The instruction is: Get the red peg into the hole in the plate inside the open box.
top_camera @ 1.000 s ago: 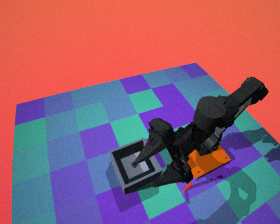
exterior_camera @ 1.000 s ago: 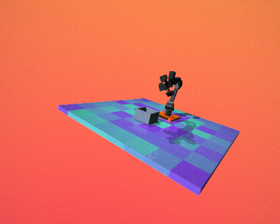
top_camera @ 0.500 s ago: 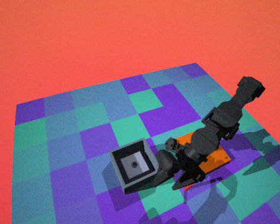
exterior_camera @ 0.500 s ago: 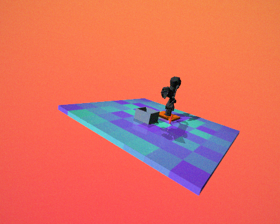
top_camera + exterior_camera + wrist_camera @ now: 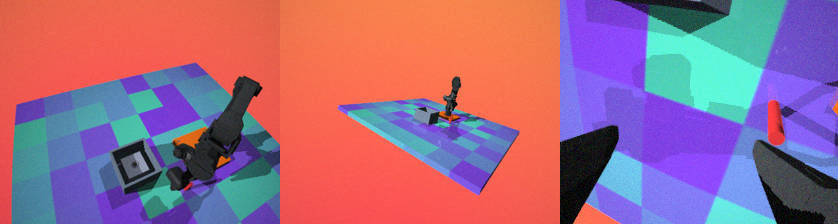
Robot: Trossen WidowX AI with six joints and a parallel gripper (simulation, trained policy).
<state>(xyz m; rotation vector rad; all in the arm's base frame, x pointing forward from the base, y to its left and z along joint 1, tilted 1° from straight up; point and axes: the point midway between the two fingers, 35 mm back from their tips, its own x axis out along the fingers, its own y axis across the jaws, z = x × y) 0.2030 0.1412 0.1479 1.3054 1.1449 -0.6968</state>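
Now: gripper tip 6 cm past the red peg and 9 cm above it. From my gripper tip the other things lie so: grey plate: 13 cm ahead, 14 cm to the right, 9 cm below; then grey box: 13 cm ahead, 14 cm to the right, 11 cm below.
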